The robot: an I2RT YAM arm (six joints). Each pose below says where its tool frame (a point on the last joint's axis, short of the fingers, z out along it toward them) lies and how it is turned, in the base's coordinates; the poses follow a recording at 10 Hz.
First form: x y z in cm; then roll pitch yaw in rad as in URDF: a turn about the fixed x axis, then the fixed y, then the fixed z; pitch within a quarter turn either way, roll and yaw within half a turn.
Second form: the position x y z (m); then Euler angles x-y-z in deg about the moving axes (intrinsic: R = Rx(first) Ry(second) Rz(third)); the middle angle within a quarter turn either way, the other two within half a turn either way. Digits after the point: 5 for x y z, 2 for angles.
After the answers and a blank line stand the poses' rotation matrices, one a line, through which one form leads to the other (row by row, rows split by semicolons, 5 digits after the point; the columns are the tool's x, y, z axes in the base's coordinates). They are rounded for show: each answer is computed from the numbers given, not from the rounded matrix.
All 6 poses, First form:
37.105, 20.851, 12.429, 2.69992, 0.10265, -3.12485
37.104, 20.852, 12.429, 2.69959, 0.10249, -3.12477
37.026, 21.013, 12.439, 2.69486, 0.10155, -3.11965
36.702, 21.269, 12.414, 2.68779, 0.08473, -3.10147
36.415, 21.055, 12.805, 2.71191, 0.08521, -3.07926
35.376, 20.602, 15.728, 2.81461, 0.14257, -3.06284
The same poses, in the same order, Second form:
0.37105, 0.20851, 0.12429, -154.50, 4.90, 176.61
0.37104, 0.20852, 0.12429, -154.48, 4.89, 176.61
0.37026, 0.21013, 0.12439, -154.19, 4.70, 176.34
0.36702, 0.21269, 0.12414, -153.78, 3.35, 175.80
0.36415, 0.21055, 0.12805, -155.09, 2.94, 174.71
0.35376, 0.20602, 0.15728, -160.56, 6.25, 173.07

-0.99460 -0.05893 0.08547; -0.01665 0.90318 0.42894; -0.10247 0.42520 -0.89928
-0.99461 -0.05896 0.08527; -0.01673 0.90303 0.42925; -0.10231 0.42551 -0.89915
-0.99461 -0.06357 0.08193; -0.02183 0.90069 0.43392; -0.10138 0.42980 -0.89722
-0.99561 -0.07312 0.05842; -0.03997 0.89658 0.44108; -0.08463 0.43681 -0.89556
-0.99444 -0.09201 0.05127; -0.06207 0.90512 0.42059; -0.08511 0.41507 -0.90580
-0.98679 -0.12000 0.10887; -0.07787 0.94049 0.33078; -0.14209 0.31793 -0.93741

